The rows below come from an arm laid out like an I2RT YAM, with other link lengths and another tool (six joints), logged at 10 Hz.
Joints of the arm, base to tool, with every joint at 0 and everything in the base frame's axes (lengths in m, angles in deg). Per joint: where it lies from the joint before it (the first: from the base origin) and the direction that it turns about. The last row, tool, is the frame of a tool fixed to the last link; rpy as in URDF.
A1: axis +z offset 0 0 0.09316
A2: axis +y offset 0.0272 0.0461 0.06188
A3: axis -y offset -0.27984 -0.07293 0
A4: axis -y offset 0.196 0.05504 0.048
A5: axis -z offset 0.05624 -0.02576 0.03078
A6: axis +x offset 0.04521 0 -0.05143
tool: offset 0.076 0.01 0.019 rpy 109.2 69.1 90
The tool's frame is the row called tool.
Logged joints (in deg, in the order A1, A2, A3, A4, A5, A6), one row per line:
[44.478 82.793 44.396 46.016 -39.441 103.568]
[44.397 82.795 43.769 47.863 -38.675 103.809]
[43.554 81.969 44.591 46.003 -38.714 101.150]
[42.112 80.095 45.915 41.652 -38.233 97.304]
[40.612 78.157 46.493 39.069 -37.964 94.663]
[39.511 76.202 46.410 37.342 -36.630 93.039]
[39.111 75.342 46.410 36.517 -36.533 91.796]
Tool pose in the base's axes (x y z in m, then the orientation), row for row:
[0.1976 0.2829 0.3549 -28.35 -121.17 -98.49]
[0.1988 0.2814 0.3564 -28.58 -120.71 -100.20]
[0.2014 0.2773 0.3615 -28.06 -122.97 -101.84]
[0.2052 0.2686 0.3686 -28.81 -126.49 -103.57]
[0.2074 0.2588 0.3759 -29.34 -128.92 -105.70]
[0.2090 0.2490 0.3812 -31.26 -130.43 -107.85]
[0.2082 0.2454 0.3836 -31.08 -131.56 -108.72]
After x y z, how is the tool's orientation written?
As a rotation vector, in degrees.
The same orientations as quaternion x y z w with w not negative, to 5 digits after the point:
[-0.17556 -0.75036 -0.60991 0.18480]
[-0.17636 -0.74486 -0.61830 0.17828]
[-0.17099 -0.74933 -0.62057 0.15547]
[-0.17226 -0.75630 -0.61926 0.12186]
[-0.17257 -0.75827 -0.62170 0.09347]
[-0.18120 -0.75605 -0.62516 0.06883]
[-0.17887 -0.75715 -0.62570 0.05690]

